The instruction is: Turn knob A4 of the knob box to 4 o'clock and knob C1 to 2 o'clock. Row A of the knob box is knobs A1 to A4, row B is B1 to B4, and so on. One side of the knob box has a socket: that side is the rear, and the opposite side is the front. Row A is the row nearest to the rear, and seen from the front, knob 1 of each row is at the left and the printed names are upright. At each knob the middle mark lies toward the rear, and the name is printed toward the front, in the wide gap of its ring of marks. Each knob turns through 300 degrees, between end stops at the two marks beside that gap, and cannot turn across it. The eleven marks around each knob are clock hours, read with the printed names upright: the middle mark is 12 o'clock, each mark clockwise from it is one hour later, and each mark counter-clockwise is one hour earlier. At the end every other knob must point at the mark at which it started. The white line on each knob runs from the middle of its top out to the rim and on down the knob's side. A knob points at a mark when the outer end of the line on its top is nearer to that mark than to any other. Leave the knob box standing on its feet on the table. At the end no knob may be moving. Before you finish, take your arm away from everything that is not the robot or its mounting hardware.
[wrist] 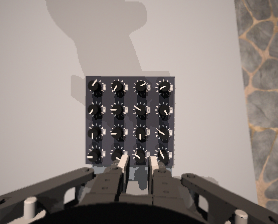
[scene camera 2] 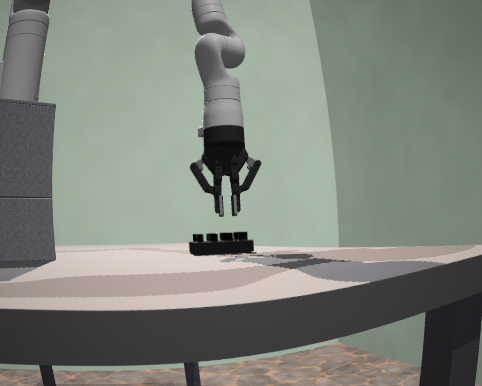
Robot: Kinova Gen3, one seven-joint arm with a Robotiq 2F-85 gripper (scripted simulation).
Labels:
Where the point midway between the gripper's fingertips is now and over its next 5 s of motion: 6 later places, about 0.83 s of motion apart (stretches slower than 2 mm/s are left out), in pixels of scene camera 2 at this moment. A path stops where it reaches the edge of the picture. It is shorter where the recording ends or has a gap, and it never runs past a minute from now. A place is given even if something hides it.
My gripper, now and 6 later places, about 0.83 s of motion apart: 228,216; 223,212; 227,205; 229,210; 229,226; 229,231; 230,236

